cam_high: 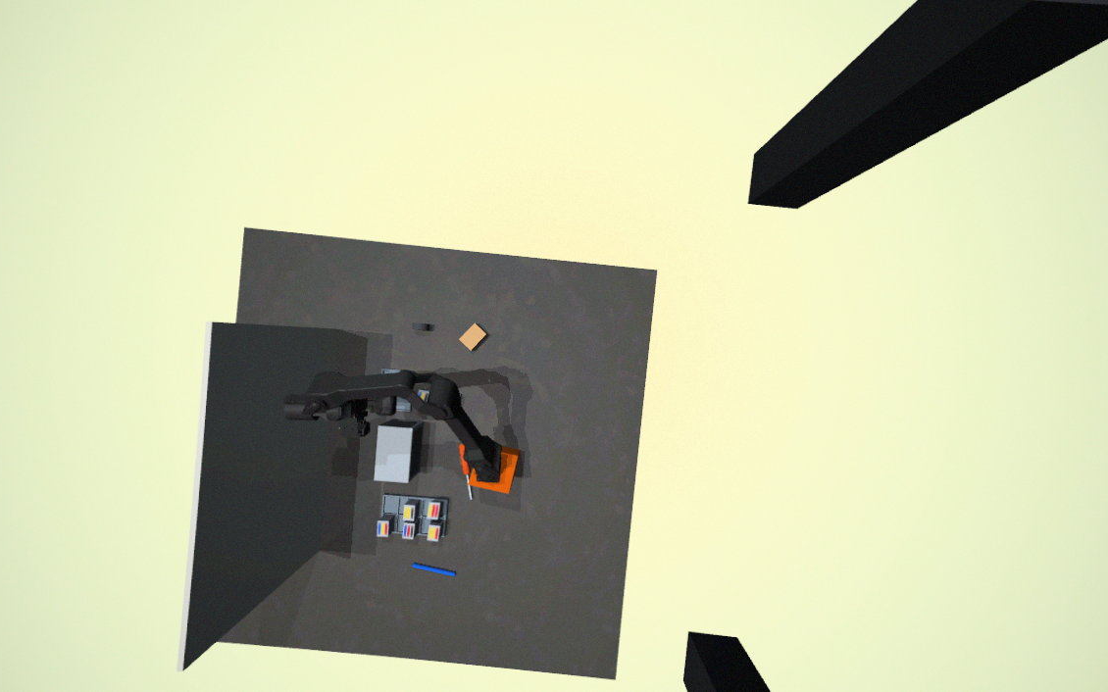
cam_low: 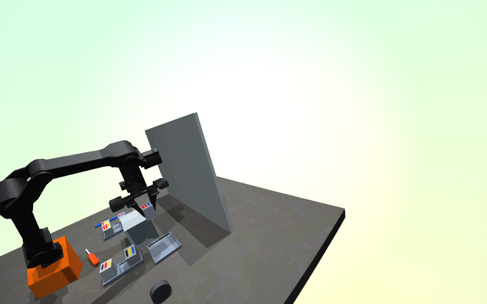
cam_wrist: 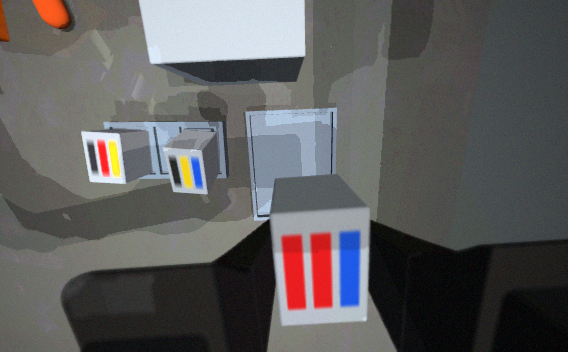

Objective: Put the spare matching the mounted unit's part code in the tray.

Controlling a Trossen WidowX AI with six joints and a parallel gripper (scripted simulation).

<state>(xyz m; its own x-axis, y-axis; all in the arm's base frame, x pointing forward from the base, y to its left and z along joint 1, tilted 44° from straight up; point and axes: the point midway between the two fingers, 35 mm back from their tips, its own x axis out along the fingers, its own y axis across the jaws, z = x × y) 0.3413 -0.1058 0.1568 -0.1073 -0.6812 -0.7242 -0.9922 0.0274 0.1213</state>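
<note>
My gripper tip is 150 mm above the shallow grey tray. Round my gripper tip: mounted unit 50 mm behind, 180 mm to the left, 100 mm below; then grey spare 20 mm above; then black puck 70 mm behind, 210 mm to the right, 130 mm below.
</note>
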